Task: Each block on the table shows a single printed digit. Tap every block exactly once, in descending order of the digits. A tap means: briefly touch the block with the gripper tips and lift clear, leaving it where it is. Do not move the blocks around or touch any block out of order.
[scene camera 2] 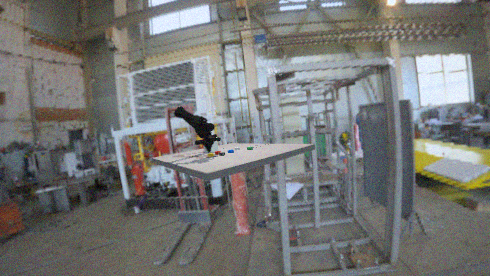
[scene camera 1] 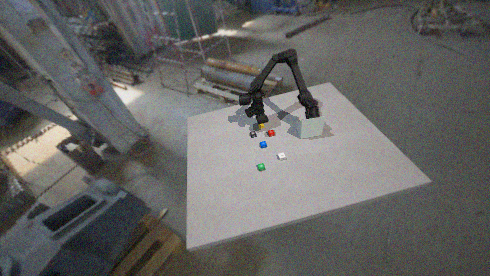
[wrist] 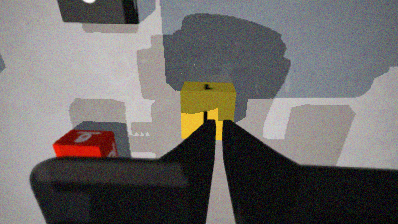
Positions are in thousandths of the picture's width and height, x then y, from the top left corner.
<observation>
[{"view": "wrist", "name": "my gripper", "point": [549,569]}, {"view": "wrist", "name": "red block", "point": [207,641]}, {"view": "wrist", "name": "yellow block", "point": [504,453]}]
</observation>
